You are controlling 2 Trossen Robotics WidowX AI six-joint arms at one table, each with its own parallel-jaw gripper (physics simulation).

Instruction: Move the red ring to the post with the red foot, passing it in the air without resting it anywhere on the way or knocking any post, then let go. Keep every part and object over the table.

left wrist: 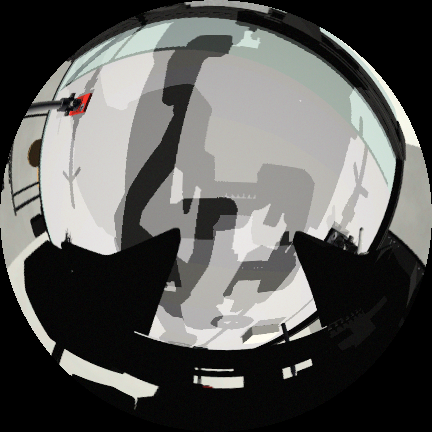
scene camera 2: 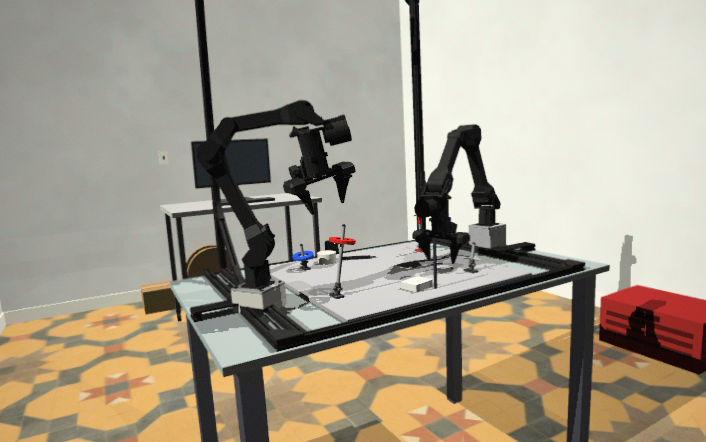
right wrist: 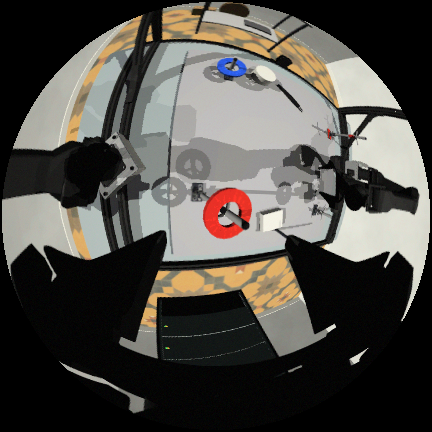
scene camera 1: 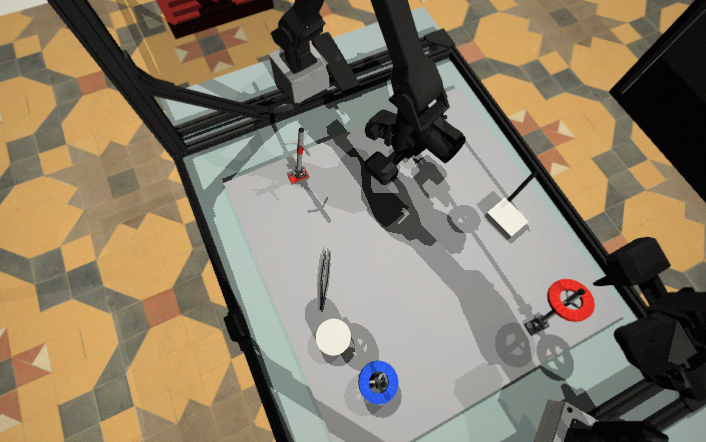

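Pixels of known places: left gripper, fingertip midpoint: [left wrist: 240, 235] [scene camera 2: 440, 262] [right wrist: 318, 179] [scene camera 1: 400, 167]; right gripper, fingertip midpoint: [scene camera 2: 327, 208] [right wrist: 229, 239] [scene camera 1: 611, 312]; left arm's base, link origin: [scene camera 2: 487, 224] [right wrist: 359, 172] [scene camera 1: 298, 58]; right arm's base, link origin: [scene camera 2: 258, 284] [right wrist: 107, 165].
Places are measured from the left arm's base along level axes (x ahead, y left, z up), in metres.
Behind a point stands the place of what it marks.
Observation:
The red ring [scene camera 1: 554, 300] {z 0.067, x 0.720, y 0.048 m} [scene camera 2: 349, 241] {z 0.067, x 0.737, y 0.107 m} [right wrist: 212, 215] {z 0.073, x 0.758, y 0.068 m} lies around a tall dark post [scene camera 2: 339, 268] {z -0.009, x 0.749, y 0.072 m}, high on it, above the mat. The post with the red foot [scene camera 1: 299, 163] {z -0.016, x 0.224, y -0.141 m} stands upright at the upper left in scene camera 1; its red foot [left wrist: 84, 103] {z -0.079, x 0.218, y -0.124 m} [right wrist: 329, 134] {z -0.076, x 0.220, y -0.139 m} shows in both wrist views, and scene camera 2 hides part of it behind the left arm. My left gripper [scene camera 1: 382, 147] [scene camera 2: 441, 260] {z -0.074, x 0.329, y 0.056 m} [left wrist: 240, 235] {z -0.074, x 0.329, y 0.056 m} is open and empty, low over the mat. My right gripper [scene camera 2: 327, 208] {z 0.152, x 0.764, y 0.056 m} [right wrist: 229, 239] {z 0.152, x 0.764, y 0.056 m} is open and empty, above the red ring's level; scene camera 1 hides part of its fingers.
A blue ring [scene camera 1: 364, 382] {z -0.031, x 0.646, y -0.276 m} [scene camera 2: 296, 257] {z -0.038, x 0.689, y -0.250 m} is around a short post, beside a white cylinder [scene camera 1: 333, 336] {z -0.050, x 0.550, y -0.276 m} [scene camera 2: 326, 256] {z -0.057, x 0.569, y -0.250 m}. Thin dark bars [scene camera 1: 324, 278] {z -0.085, x 0.442, y -0.226 m} lie nearby. A white block [scene camera 1: 507, 218] {z -0.065, x 0.560, y 0.164 m} [scene camera 2: 415, 284] {z -0.065, x 0.588, y 0.193 m} has a dark rod [scene camera 2: 435, 265] {z -0.020, x 0.530, y 0.214 m} beside it. Another post [scene camera 2: 473, 255] {z -0.035, x 0.321, y 0.181 m} stands near the left gripper.

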